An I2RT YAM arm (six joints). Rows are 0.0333 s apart.
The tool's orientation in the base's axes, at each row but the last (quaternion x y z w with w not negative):
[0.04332, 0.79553, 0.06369, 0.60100]
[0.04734, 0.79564, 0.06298, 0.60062]
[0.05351, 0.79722, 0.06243, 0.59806]
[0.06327, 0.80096, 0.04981, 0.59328]
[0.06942, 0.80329, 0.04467, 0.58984]
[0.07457, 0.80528, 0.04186, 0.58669]
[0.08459, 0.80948, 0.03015, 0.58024]
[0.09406, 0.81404, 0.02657, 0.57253]
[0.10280, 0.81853, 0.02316, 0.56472]
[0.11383, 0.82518, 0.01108, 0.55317]
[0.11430, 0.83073, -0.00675, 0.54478]
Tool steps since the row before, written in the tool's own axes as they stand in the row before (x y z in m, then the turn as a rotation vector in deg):
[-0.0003, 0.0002, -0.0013, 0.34, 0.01, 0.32]
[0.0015, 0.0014, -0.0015, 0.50, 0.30, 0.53]
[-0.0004, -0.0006, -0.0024, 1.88, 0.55, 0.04]
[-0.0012, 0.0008, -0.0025, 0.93, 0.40, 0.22]
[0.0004, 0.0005, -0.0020, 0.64, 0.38, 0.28]
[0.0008, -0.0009, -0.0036, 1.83, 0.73, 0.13]
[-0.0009, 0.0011, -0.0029, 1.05, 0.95, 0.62]
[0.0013, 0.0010, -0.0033, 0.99, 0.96, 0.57]
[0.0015, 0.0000, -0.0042, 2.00, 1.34, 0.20]
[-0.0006, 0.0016, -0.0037, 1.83, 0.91, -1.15]
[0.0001, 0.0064, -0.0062, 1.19, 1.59, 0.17]
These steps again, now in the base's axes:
[-0.0012, 0.0001, 0.0007, 0.21, 0.08, -0.41]
[-0.0019, 0.0015, -0.0008, 0.37, 0.39, -0.57]
[-0.0022, -0.0007, 0.0009, -0.48, 0.84, -1.70]
[-0.0020, 0.0006, 0.0020, -0.04, 0.55, -0.88]
[-0.0020, 0.0006, 0.0003, 0.10, 0.48, -0.63]
[-0.0037, -0.0007, 0.0002, -0.37, 1.03, -1.64]
[-0.0023, 0.0011, 0.0019, 0.35, 1.08, -1.04]
[-0.0034, 0.0014, 0.0001, 0.33, 1.09, -0.97]
[-0.0044, 0.0006, 0.0001, -0.31, 1.68, -1.71]
[-0.0029, 0.0018, 0.0022, -1.56, 1.38, -1.09]
[-0.0044, 0.0071, 0.0032, 0.01, 1.74, -0.97]

